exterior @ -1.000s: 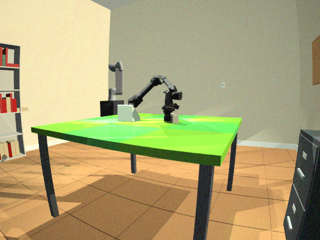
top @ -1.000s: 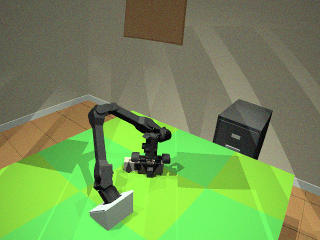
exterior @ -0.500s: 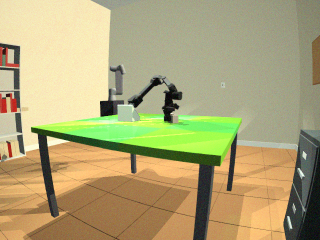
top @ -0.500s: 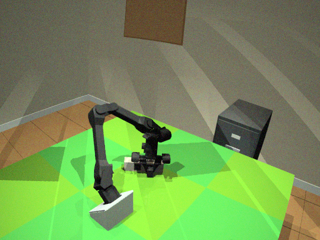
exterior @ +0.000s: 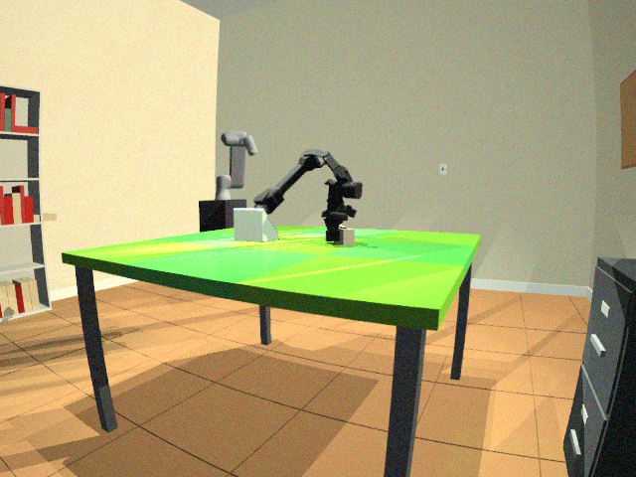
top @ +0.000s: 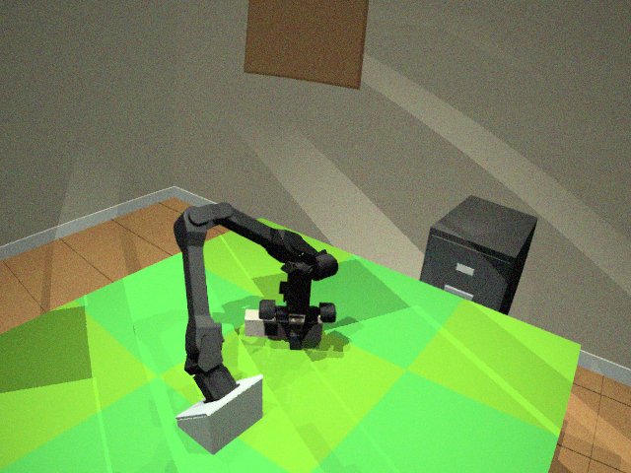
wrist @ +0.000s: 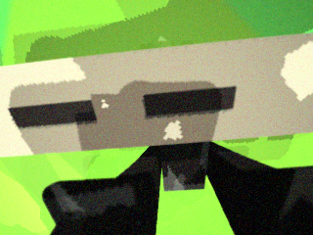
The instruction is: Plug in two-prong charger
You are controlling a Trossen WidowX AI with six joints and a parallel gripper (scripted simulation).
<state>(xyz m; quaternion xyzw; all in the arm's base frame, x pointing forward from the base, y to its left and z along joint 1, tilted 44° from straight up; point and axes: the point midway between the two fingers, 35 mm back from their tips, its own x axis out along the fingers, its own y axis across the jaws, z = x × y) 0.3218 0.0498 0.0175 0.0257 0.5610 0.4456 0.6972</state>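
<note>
Right now my gripper tip is 10 mm to the right of the two-prong charger, 10 mm below it and 10 mm short of it.
</note>
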